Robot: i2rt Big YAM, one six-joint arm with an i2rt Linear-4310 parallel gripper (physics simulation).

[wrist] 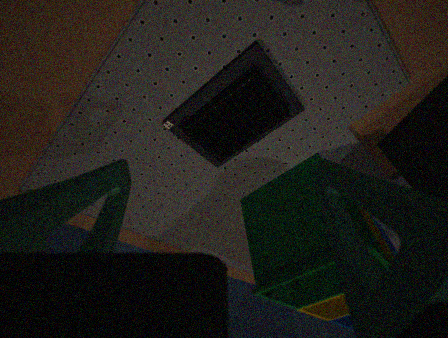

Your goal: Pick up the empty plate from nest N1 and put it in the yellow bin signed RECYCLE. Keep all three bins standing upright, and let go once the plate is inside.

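Places are measured from the arm's base along level axes (x ahead, y left, z up), in millimetres.
Where they show: gripper, between the fingertips: [223, 170].
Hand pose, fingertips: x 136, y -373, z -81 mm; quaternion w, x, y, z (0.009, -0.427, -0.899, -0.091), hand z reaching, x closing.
Note:
After its pixels a point has its place.
A dark rectangular piece [240, 107] @(x 178, y -284, z -284 mm) lies on a pale perforated board [120, 145] @(x 344, y -376, z -307 mm), turned at an angle, with a small pale mark at its left corner. The picture is too dark to tell whether it is the plate or a nest, and no N1 sign is readable. My gripper [223, 170] @(x 136, y -373, z -81 mm) is open and empty, its green fingers wide apart, with the dark piece ahead of the gap. A yellow patch [327, 307] @(x 373, y 114, z -149 mm) shows at the lower right, partly behind the right finger. I cannot tell whether it belongs to the yellow bin; no RECYCLE sign is readable.
A bright green flat-sided shape [280, 225] @(x 275, y -121, z -214 mm), perhaps a bin, stands beside the right finger. A brown-orange bar [372, 117] and a black block [422, 137] @(x 46, y -32, z -270 mm) are at the right. The orange surface [55, 55] @(x 270, y -491, z -321 mm) borders the board, with blue beyond its lower edge.

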